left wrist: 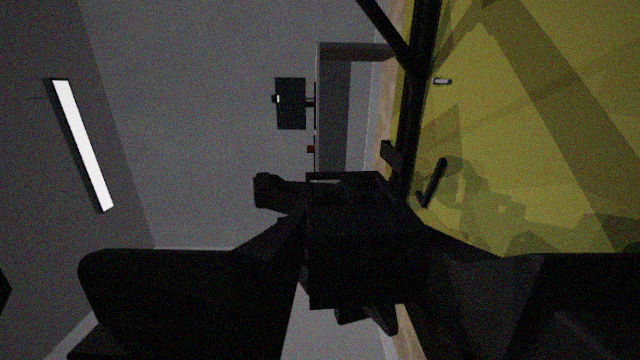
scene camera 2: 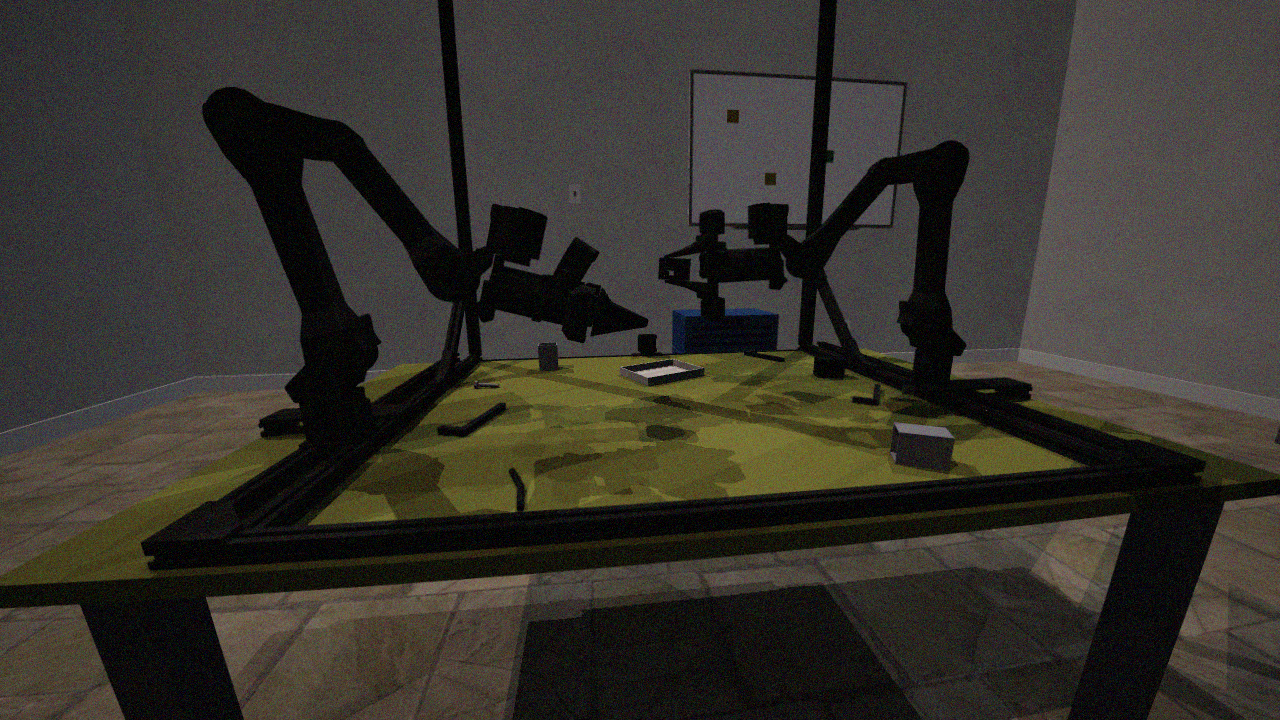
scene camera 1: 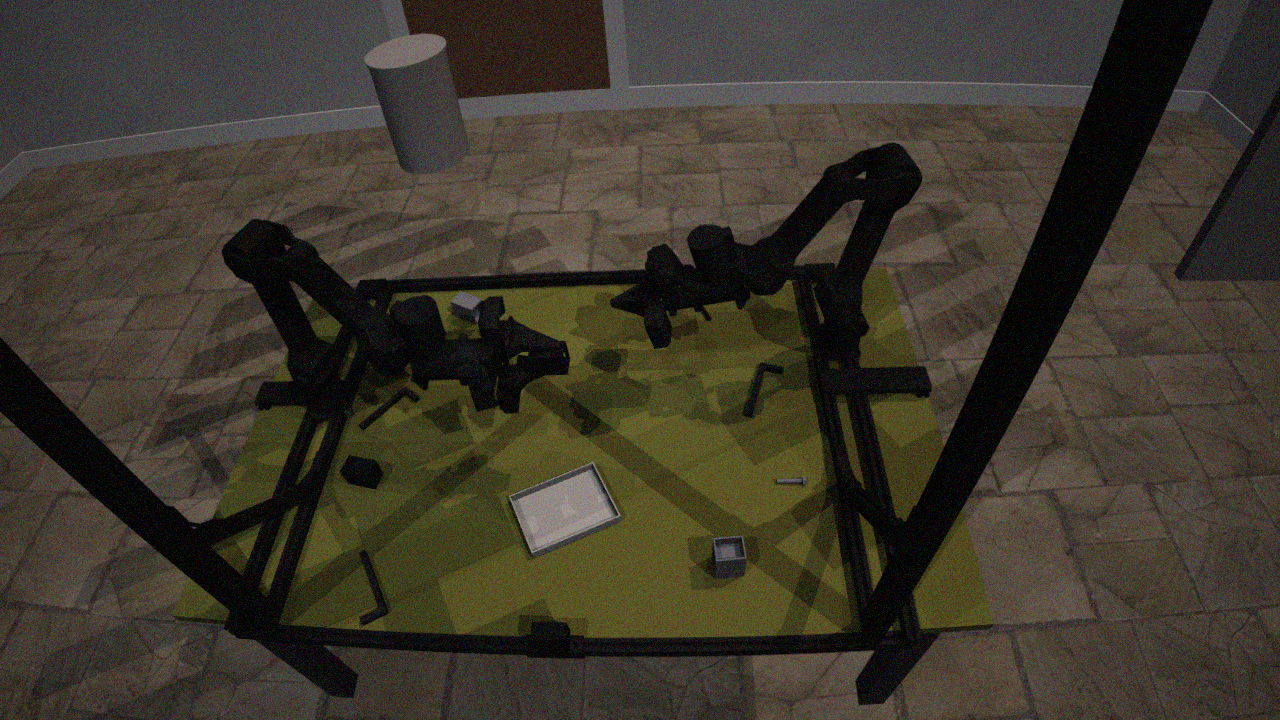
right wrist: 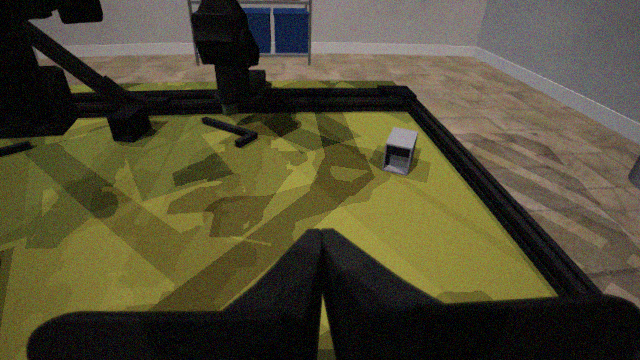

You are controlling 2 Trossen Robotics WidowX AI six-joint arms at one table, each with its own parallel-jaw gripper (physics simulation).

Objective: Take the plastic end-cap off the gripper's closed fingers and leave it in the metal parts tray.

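Places are measured from the left arm's base along level axes (x ahead, y right, z down), in metres.
Where they show: left gripper, fingertip midpoint: (left wrist: 344,217) (scene camera 2: 664,269) (scene camera 1: 561,355); right gripper, fingertip midpoint: (left wrist: 394,333) (scene camera 2: 647,323) (scene camera 1: 610,303) (right wrist: 320,241); left arm's base at its link origin: (scene camera 2: 929,383) (scene camera 1: 330,403) (right wrist: 234,96); right arm's base at its link origin: (scene camera 2: 340,436) (scene camera 1: 839,344).
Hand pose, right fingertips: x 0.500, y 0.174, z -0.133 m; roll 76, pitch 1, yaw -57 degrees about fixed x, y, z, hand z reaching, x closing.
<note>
Each offset is from my right fingertips to the top centre of the thing. Level surfaces: height alone.
My left gripper (scene camera 1: 555,357) (scene camera 2: 672,270) is shut on the black plastic end-cap @(dy +0.124, dx -0.153, dz -0.089 m) (scene camera 1: 546,359) (left wrist: 351,243) and holds it in the air over the mat's left part in scene camera 1, behind the tray. The cap's open end shows in the left wrist view. The metal parts tray @(dy +0.227, dx -0.208, dz +0.135 m) (scene camera 1: 520,526) (scene camera 2: 675,377) lies flat on the yellow mat @(dz +0.152 m) (scene camera 1: 680,429), shallow and grey with a pale floor. My right gripper (scene camera 1: 619,303) (scene camera 2: 637,322) (right wrist: 320,241) is shut with bare, pointed fingertips and hovers over the back middle of the mat, apart from the cap.
A grey open box @(dy -0.274, dx -0.193, dz +0.112 m) (scene camera 1: 467,306) (scene camera 2: 922,445) (right wrist: 400,151) sits near the back left. A small grey cup @(dy +0.429, dx -0.042, dz +0.095 m) (scene camera 1: 730,556) (scene camera 2: 547,355), a bolt @(dy +0.360, dx +0.119, dz +0.135 m) (scene camera 1: 790,480) (left wrist: 441,81), L-shaped keys @(dy +0.189, dx +0.188, dz +0.142 m) (scene camera 1: 760,386) @(dy -0.110, dx -0.405, dz +0.143 m) (scene camera 1: 387,406) @(dy +0.201, dx -0.530, dz +0.142 m) (scene camera 1: 373,593) and a black block @(dy +0.007, dx -0.479, dz +0.114 m) (scene camera 1: 362,472) lie on the mat. A black frame (scene camera 1: 709,643) rims it.
</note>
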